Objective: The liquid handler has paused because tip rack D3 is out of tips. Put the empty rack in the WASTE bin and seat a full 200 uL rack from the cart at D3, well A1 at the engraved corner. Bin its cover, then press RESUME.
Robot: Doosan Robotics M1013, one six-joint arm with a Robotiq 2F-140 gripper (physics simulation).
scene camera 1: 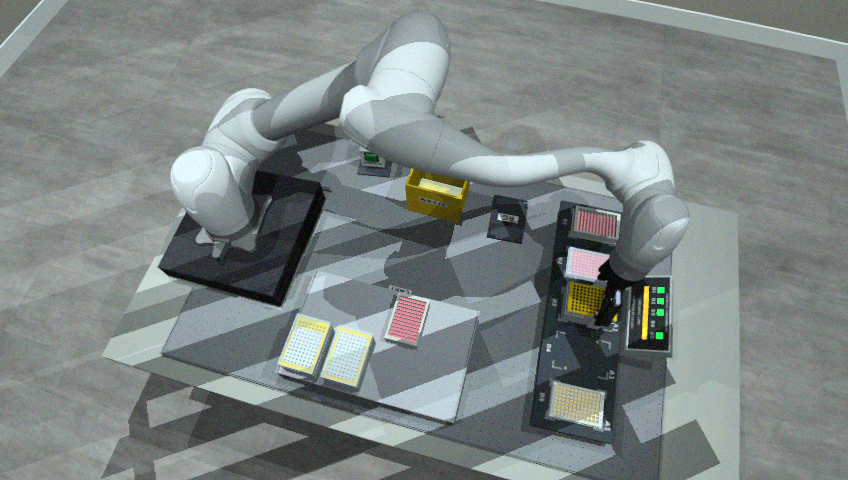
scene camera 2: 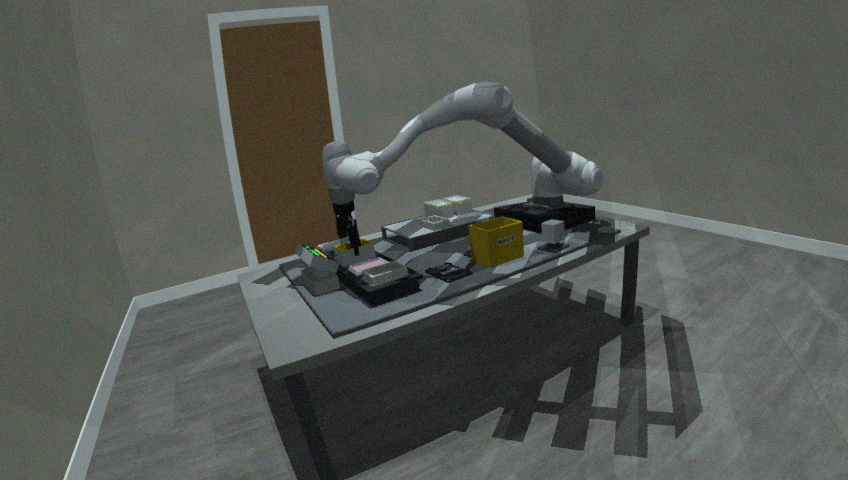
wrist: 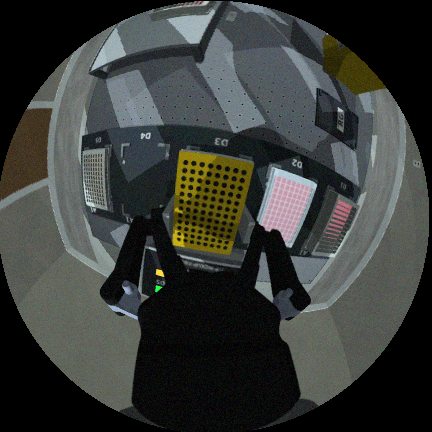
Scene:
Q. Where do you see a tan rack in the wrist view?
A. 95, 162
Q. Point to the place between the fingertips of my gripper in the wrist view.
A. At 207, 204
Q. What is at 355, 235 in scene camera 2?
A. My gripper.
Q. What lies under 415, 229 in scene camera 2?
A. A cart tray.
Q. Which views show my gripper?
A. Scene camera 1, scene camera 2 and the wrist view: all of them.

